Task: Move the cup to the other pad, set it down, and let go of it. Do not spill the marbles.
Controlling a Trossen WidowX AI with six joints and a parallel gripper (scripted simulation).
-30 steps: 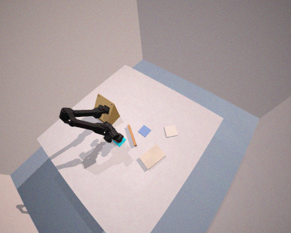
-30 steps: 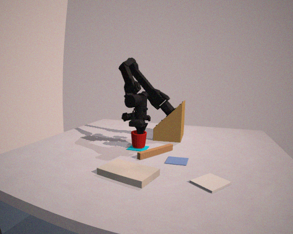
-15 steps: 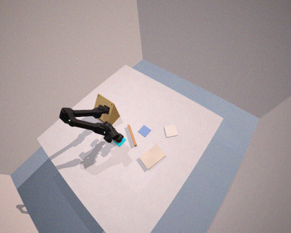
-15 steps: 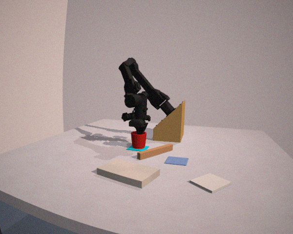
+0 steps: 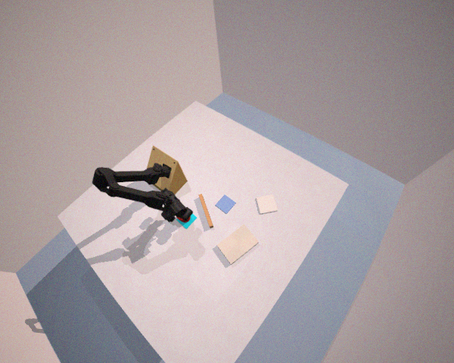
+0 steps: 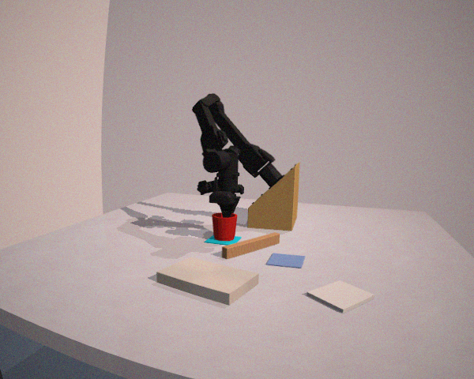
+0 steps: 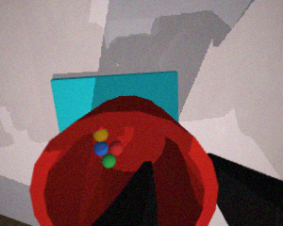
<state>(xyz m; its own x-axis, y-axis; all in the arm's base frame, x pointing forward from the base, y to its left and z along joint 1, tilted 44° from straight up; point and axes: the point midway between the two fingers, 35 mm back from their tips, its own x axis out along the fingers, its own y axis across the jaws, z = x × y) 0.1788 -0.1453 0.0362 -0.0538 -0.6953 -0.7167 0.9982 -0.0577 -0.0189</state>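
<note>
My gripper tip is now 30 mm short of the red cup and 10 mm above it. Round my gripper tip: cyan pad 30 mm ahead, 60 mm below; then green marble 40 mm ahead, 10 mm to the left, 30 mm below; then blue marble 40 mm ahead, 30 mm below.
</note>
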